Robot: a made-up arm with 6 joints.
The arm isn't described. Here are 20 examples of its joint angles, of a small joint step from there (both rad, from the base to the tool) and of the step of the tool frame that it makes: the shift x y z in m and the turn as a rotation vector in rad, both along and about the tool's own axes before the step.
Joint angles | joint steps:
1: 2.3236 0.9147 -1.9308 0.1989 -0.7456 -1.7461 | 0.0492 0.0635 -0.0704 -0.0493 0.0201 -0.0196
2: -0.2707 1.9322 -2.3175 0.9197 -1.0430 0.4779 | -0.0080 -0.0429 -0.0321 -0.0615 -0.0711 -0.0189
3: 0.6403 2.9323 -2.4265 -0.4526 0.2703 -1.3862 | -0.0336 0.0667 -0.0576 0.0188 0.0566 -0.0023
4: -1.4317 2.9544 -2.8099 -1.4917 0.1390 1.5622 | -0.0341 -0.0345 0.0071 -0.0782 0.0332 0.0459
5: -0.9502 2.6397 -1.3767 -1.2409 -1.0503 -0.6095 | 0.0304 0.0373 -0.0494 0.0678 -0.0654 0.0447
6: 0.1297 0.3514 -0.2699 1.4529 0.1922 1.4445 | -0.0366 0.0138 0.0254 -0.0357 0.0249 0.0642
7: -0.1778 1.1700 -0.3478 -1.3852 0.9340 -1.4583 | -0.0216 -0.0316 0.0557 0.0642 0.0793 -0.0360
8: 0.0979 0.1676 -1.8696 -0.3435 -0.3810 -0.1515 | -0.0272 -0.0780 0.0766 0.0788 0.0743 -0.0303
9: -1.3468 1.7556 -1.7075 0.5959 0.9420 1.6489 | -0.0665 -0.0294 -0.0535 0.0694 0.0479 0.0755
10: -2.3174 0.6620 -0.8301 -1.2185 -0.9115 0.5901 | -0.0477 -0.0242 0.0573 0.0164 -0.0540 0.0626
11: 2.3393 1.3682 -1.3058 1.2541 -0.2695 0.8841 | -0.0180 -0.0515 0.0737 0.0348 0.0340 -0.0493
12: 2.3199 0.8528 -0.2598 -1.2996 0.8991 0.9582 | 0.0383 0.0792 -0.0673 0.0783 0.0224 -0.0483
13: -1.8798 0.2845 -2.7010 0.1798 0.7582 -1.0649 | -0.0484 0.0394 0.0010 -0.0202 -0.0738 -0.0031
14: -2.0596 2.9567 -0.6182 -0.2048 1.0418 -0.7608 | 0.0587 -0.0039 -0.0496 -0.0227 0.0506 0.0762
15: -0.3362 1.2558 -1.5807 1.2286 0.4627 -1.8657 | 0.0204 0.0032 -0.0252 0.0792 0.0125 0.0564
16: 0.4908 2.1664 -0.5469 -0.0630 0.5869 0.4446 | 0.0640 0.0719 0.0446 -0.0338 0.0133 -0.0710
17: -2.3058 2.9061 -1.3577 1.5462 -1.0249 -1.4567 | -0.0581 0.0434 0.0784 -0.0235 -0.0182 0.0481
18: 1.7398 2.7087 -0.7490 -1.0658 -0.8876 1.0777 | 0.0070 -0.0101 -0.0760 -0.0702 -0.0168 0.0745
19: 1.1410 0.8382 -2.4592 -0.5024 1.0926 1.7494 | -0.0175 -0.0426 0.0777 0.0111 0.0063 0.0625
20: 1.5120 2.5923 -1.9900 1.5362 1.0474 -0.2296 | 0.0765 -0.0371 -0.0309 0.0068 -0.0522 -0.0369
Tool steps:
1: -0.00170 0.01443 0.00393 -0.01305 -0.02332 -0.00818
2: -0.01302 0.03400 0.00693 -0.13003 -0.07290 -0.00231
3: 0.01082 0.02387 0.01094 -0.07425 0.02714 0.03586
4: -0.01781 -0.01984 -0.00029 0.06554 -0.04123 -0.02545
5: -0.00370 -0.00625 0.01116 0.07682 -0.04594 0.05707
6: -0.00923 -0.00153 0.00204 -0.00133 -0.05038 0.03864
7: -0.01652 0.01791 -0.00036 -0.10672 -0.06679 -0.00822
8: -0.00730 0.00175 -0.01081 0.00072 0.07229 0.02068
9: 0.00303 0.01243 -0.02268 -0.05202 0.05636 0.11569
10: 0.00329 0.00769 -0.00479 -0.00306 0.00348 0.07741
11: -0.00763 -0.00470 -0.01058 0.04008 -0.01075 -0.02246
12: -0.01072 0.00580 0.00130 -0.04045 0.04499 -0.02876
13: -0.00647 0.01356 0.01378 0.02874 -0.00483 -0.06091
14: 0.00025 -0.00429 -0.00936 0.05835 0.05944 0.08330
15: -0.01172 -0.00033 0.00039 -0.00619 -0.06730 0.12250
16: 0.01504 -0.00193 0.01331 0.09566 0.09978 -0.15645
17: 0.03134 -0.00408 0.01594 0.02908 0.08882 -0.03889
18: -0.01434 0.00779 0.00322 -0.05373 -0.01344 -0.03418
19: 0.00048 -0.00618 -0.00513 0.03597 -0.00468 0.04311
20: 0.01800 0.02242 0.01852 -0.01513 0.01010 -0.11157
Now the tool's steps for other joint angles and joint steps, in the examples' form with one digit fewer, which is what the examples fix.
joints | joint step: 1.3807 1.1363 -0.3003 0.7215 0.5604 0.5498 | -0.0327 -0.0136 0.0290 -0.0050 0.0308 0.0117
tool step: 0.0017 -0.0086 0.0002 0.0260 0.0153 0.0416
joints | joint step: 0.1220 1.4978 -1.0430 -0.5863 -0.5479 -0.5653 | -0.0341 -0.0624 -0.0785 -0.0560 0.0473 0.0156
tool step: -0.0092 -0.0326 -0.0084 0.0857 -0.0044 -0.0781
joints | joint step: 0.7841 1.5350 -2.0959 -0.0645 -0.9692 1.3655 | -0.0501 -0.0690 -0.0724 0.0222 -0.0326 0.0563
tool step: -0.0193 0.0479 0.0166 -0.1662 -0.0460 0.0124
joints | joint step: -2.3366 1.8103 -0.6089 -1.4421 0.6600 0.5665 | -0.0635 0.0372 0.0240 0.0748 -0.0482 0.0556
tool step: 0.0118 0.0134 0.0112 -0.1094 0.0593 0.1289
